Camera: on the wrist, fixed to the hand. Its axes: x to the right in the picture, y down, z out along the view.
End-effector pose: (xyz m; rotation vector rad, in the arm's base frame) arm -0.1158 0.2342 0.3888 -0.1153 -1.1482 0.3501
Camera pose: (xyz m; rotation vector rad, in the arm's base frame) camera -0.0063 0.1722 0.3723 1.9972 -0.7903 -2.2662
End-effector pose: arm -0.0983 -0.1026 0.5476 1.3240 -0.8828 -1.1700
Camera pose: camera -0.0100 -0.0735 0.4612 -0.6195 -0.7899 1.4615
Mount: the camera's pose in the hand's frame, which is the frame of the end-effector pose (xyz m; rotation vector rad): 0.0049 -0.0772 -0.1006 -0.2929 0.8407 2.9928
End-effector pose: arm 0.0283 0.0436 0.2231 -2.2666 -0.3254 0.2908
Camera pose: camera 0.0535 0.0244 0.3460 0.5760 -2.7418 -0.3870
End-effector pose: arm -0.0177 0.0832 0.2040 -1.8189 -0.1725 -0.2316
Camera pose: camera -0.0381 0.0057 0.3024 -0.3318 2.8208 1.0987
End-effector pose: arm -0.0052 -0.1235 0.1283 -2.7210 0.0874 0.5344
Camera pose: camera 0.0449 -0.0882 0.2394 0.1279 -2.5649 0.2144
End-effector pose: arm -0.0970 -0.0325 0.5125 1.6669 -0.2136 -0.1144
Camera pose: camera -0.0664 0.0718 0.4470 -0.3805 -1.5073 2.3780
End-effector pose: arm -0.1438 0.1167 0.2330 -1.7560 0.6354 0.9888
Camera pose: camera -0.0476 0.0530 0.2859 -0.2110 -1.8912 -0.7302
